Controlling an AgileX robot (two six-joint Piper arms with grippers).
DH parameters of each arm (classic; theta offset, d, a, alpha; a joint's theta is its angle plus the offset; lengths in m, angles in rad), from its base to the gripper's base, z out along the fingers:
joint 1: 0 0.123 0 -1.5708
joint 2: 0.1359 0 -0.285 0
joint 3: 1.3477 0 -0.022 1.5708
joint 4: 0 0.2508 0 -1.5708
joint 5: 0 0 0.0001 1.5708
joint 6: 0 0.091 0 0
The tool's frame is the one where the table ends.
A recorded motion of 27 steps. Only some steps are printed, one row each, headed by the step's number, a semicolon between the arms.
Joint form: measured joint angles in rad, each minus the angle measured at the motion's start. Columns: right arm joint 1, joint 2, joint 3, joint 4, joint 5, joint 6; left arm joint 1, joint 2, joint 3, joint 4, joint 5, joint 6.
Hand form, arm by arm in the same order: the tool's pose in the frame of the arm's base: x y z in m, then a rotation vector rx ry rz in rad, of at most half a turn. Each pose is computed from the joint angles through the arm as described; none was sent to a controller.
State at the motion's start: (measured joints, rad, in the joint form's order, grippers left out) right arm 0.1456 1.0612 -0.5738 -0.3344 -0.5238 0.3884; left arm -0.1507 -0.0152 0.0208 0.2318 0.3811 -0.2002
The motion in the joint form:
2: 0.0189 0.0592 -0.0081 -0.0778 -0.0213 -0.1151; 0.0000 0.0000 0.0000 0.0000 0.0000 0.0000
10: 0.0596 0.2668 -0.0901 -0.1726 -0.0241 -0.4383; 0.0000 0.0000 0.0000 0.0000 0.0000 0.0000
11: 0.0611 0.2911 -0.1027 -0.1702 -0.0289 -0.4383; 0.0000 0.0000 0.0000 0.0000 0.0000 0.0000
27: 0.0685 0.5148 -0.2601 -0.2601 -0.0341 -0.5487; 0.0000 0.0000 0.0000 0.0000 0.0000 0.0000
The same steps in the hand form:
2: 0.2297 0.0573 0.3093 -0.3541 1.4785 0.2224; 0.0527 -0.0001 0.1736 0.0952 1.8575 -0.0142
10: 0.2690 0.0794 0.2803 -0.7439 1.4782 -0.0067; 0.0527 -0.0001 0.1736 0.0952 1.8575 -0.0142
11: 0.2741 0.0810 0.2778 -0.7449 1.4849 -0.0009; 0.0527 -0.0001 0.1736 0.0952 1.8575 -0.0142
27: 0.3245 0.0981 0.2544 -0.9451 1.4623 -0.0794; 0.0527 -0.0001 0.1736 0.0952 1.8575 -0.0142

